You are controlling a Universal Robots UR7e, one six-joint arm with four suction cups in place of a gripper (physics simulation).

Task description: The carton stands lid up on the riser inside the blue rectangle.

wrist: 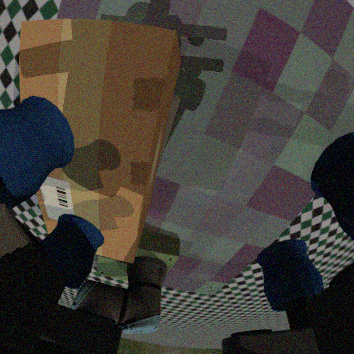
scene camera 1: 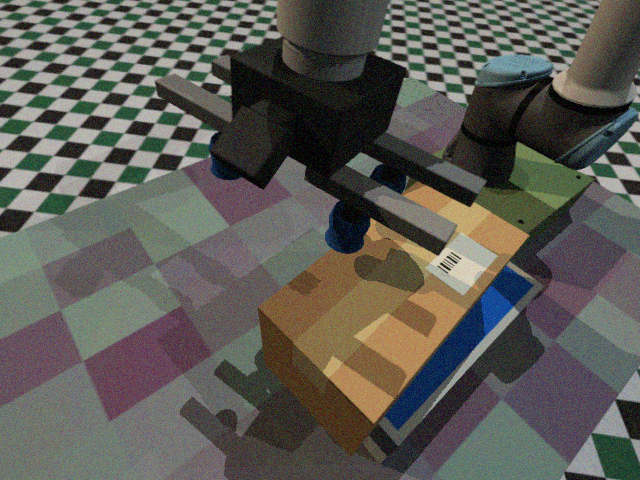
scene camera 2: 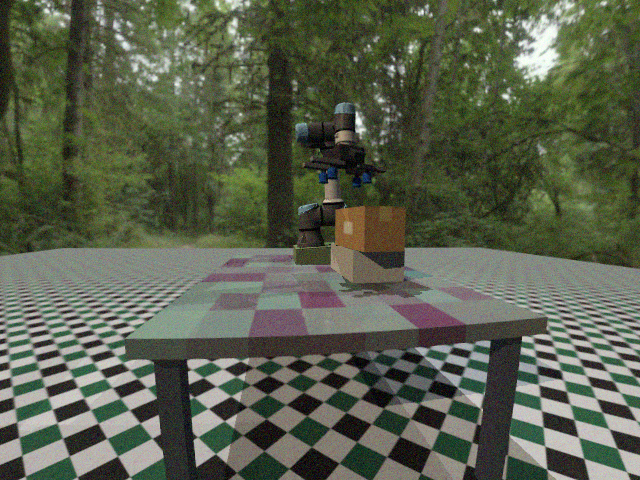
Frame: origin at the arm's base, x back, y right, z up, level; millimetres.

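Seen in the pictures: hand, its tool point: (wrist: 186, 211) (scene camera 1: 305, 184) (scene camera 2: 345, 182); arm's base, origin of its link: (wrist: 146, 266) (scene camera 1: 475, 165) (scene camera 2: 310, 245).
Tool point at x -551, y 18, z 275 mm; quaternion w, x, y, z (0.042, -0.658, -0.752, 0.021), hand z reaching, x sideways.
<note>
Offsets run from my tool point to a thing's middle. "spot": to the spot under its first point. Level surfaces: height alone.
The orange-brown carton @(dy -113, dx +55, dz -164 mm) (scene camera 1: 361, 320) (scene camera 2: 369, 229) (wrist: 110, 130) lies level on the pale riser @(dy -139, dx +136, dz -301 mm) (scene camera 2: 379, 271), with a barcode label @(spot: dy -156, dx +107, dz -87 mm) (scene camera 1: 462, 263) (wrist: 57, 197) on its upper face. I cannot tell which face is the lid. In scene camera 1, a strip of the blue rectangle @(dy -139, dx +136, dz -241 mm) (scene camera 1: 449, 361) shows uncovered along the carton's right side; the opposite side sticks out past the riser. The rest of the rectangle is hidden under the carton. My suction gripper (scene camera 1: 307, 193) (scene camera 2: 344, 178) (wrist: 185, 215) is open and holds nothing. Its blue cups hang above and partly beside the carton, apart from it.
The patchwork table @(dz -361 mm) (scene camera 1: 118, 351) (scene camera 2: 279, 320) (wrist: 200, 160) carries the riser. The arm's green base (scene camera 1: 547, 180) (scene camera 2: 310, 255) stands behind the carton in scene camera 2, near its far end. The lower arm joint (scene camera 1: 491, 149) (scene camera 2: 310, 222) rises from this base.
</note>
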